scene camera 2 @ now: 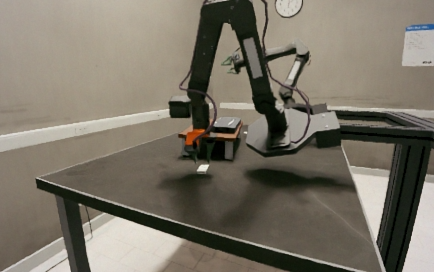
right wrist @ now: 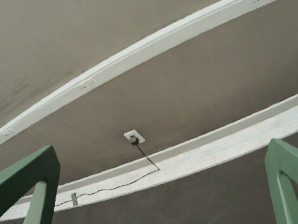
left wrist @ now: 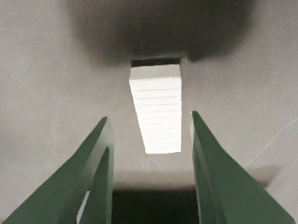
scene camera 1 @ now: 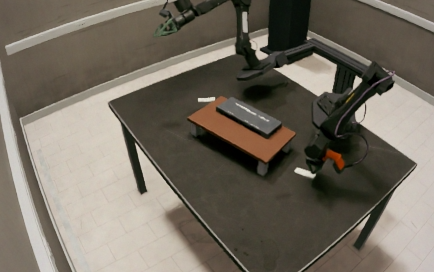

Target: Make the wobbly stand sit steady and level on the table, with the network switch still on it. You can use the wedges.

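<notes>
The left gripper [left wrist: 150, 121] and the right gripper [right wrist: 162, 155] are visible, with a white wedge [left wrist: 156, 90], a brown stand [scene camera 1: 207, 118] and a dark network switch [scene camera 1: 264, 125]. The brown stand is out of frame in the right wrist view, and the dark network switch is out of frame in the right wrist view as well.
</notes>
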